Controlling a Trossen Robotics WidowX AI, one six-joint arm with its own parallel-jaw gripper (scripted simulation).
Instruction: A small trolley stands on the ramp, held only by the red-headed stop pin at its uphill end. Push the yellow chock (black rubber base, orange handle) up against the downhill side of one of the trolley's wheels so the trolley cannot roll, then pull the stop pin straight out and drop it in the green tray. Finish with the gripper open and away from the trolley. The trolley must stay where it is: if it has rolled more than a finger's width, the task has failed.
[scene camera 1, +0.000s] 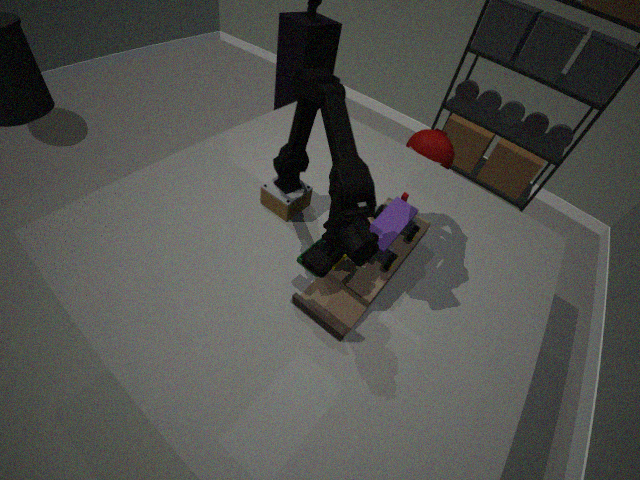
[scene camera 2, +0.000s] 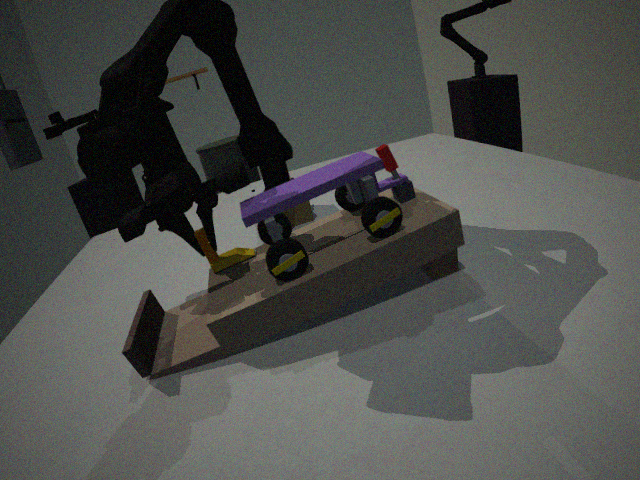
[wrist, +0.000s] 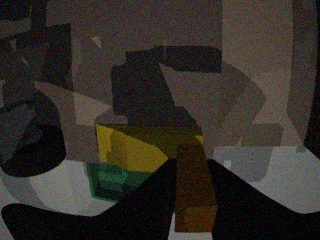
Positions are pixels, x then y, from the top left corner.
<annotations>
my gripper: scene camera 1 333, 260; scene camera 2; wrist
same spot on my gripper: (wrist: 153, 202) = (scene camera 2: 205, 226)
</annotations>
